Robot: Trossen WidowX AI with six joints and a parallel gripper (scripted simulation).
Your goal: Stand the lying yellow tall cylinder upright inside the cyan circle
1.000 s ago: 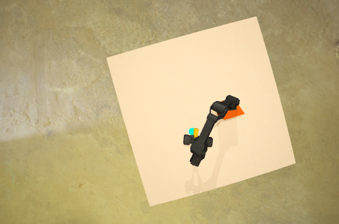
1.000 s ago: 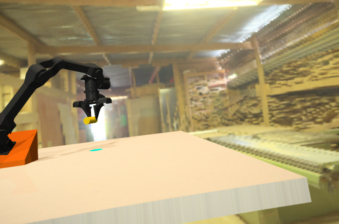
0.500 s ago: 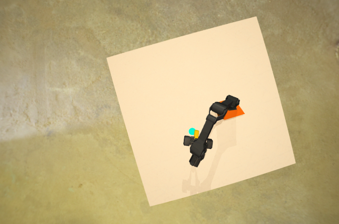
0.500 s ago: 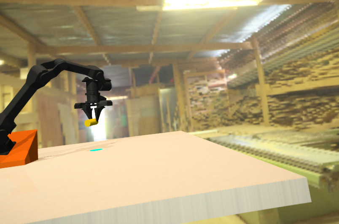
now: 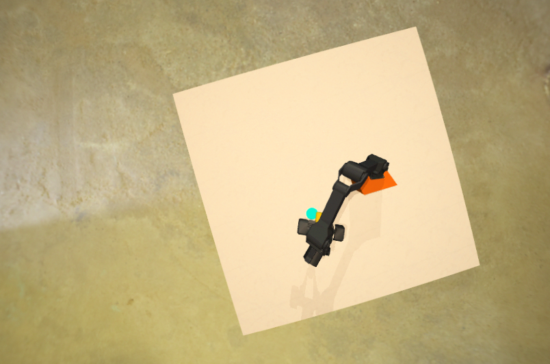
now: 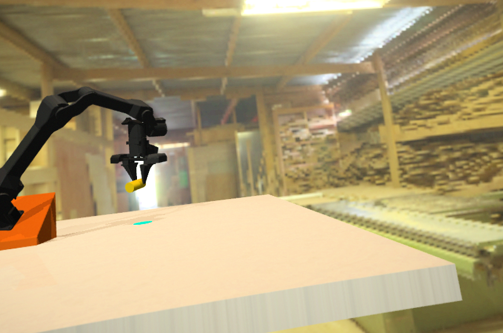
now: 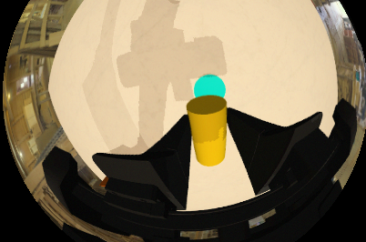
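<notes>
My gripper tip is now 13 cm above the cyan circle, 1 cm to the left of it and 1 cm short of it. Round my gripper tip: yellow cylinder: 2 cm to the right, 1 cm behind.
</notes>
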